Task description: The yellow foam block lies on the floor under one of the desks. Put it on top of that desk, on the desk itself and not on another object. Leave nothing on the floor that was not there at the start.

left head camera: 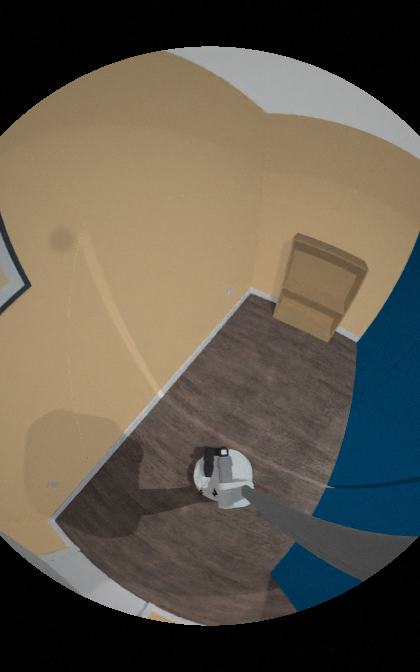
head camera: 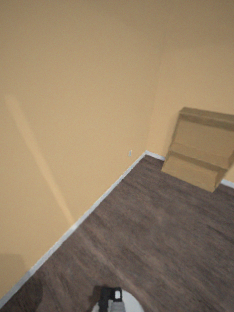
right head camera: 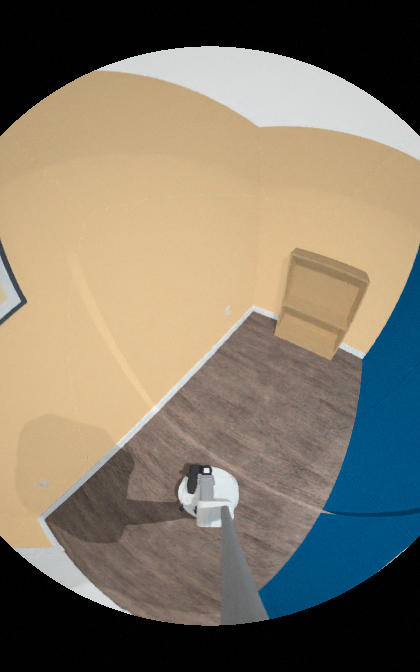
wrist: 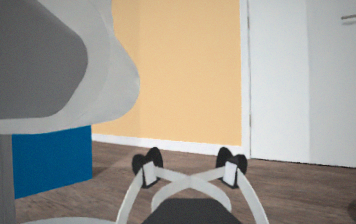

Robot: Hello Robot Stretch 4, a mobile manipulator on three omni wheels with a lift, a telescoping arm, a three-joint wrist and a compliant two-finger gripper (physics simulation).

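Frame: origin at the robot's base, x ahead, y right, z down, level; centimetres.
Where they show: gripper, between the fingertips: (left head camera: 207, 496) (right head camera: 188, 512) (wrist: 189, 160).
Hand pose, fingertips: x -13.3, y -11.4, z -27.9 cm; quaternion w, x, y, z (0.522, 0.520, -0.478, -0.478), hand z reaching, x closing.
Note:
After its pixels a point has its place.
My gripper (wrist: 189, 160) @[z -28.0, x -13.3, y -11.4 cm] is open in the wrist view, its two black fingertips apart with floor and white skirting showing between them. The yellow foam block does not show in any view, and no desk shows either.
A wooden bookshelf (head camera: 192, 156) (left head camera: 320, 290) @[z -45.6, x 161.4, y 132.2 cm] (right head camera: 320, 305) @[z -45.7, x 163.0, y 130.1 cm] stands against the wall near a corner. A tall blue partition (left head camera: 387, 440) @[z -59.9, x -8.8, y 106.3 cm] (right head camera: 390, 450) @[z -60.2, x -0.7, y 112.4 cm] (wrist: 55, 160) stands to the right in the head views. A white door (wrist: 285, 80) @[z -54.0, x -133.9, y -89.8 cm] shows in the wrist view. A long wall runs along the left.

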